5 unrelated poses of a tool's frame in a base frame.
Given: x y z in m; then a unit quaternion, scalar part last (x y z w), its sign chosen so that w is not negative.
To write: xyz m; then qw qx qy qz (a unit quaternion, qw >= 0). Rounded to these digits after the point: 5 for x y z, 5 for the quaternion.
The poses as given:
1: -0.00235 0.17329 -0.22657 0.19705 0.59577 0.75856 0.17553
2: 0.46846 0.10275 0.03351 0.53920 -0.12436 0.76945 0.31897
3: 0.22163 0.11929 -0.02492 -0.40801 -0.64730 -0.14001 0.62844
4: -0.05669 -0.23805 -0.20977 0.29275 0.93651 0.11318 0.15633
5: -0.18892 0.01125 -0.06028 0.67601 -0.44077 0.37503 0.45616
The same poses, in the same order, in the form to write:
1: -0.00235 0.17329 -0.22657 0.17553 0.19705 0.59577 0.75856
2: 0.46846 0.10275 0.03351 0.31897 0.53920 -0.12436 0.76945
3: 0.22163 0.11929 -0.02492 0.62844 -0.40801 -0.64730 -0.14001
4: -0.05669 -0.23805 -0.20977 0.15633 0.29275 0.93651 0.11318
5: -0.18892 0.01125 -0.06028 0.45616 0.67601 -0.44077 0.37503
